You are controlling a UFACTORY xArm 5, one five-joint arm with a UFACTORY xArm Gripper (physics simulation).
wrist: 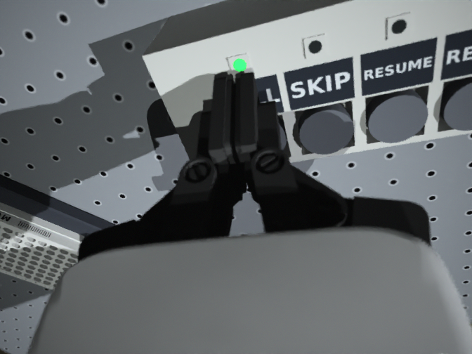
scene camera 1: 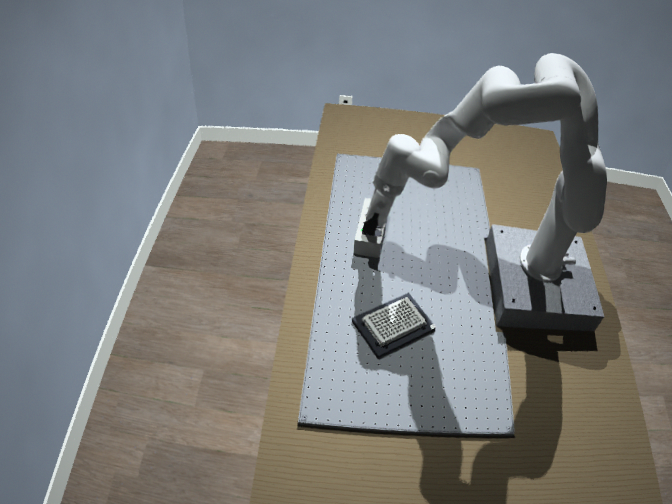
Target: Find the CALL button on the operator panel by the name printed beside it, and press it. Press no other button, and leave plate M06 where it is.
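Note:
The white operator panel stands on the pegboard. My gripper is shut and empty, with its fingertips at the panel's leftmost position in the wrist view. They cover most of the label there, whose end "L" shows, and nearly all of the button below it; a sliver of that button shows at the right. The lamp above this label is lit green. Whether the fingertips touch the button is hidden. Plate M06 lies on its dark holder, apart from the gripper.
The SKIP button and the RESUME button sit to the right of the fingers, with another button labelled "RE..." cut off at the edge. Their visible lamps are dark. The robot's base block stands right of the pegboard.

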